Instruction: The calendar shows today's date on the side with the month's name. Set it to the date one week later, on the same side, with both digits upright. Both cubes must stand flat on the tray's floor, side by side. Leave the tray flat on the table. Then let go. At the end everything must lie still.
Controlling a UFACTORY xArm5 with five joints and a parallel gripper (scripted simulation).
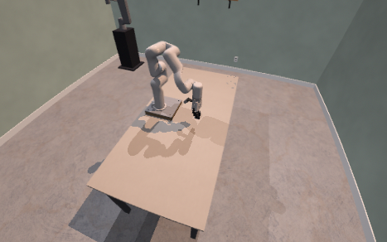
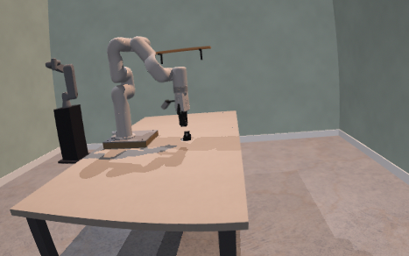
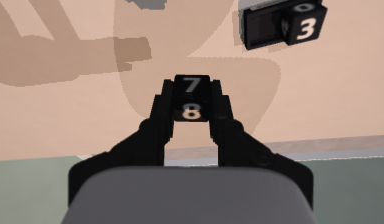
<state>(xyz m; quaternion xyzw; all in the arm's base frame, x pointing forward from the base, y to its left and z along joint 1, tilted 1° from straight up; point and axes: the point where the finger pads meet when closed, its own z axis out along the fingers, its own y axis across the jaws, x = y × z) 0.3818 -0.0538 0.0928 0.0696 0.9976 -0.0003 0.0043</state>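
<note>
The black calendar tray lies 10 mm behind my hand, 100 mm to the left of it and 120 mm below it. The rest, counted from my hand: black cube (10 mm below).
</note>
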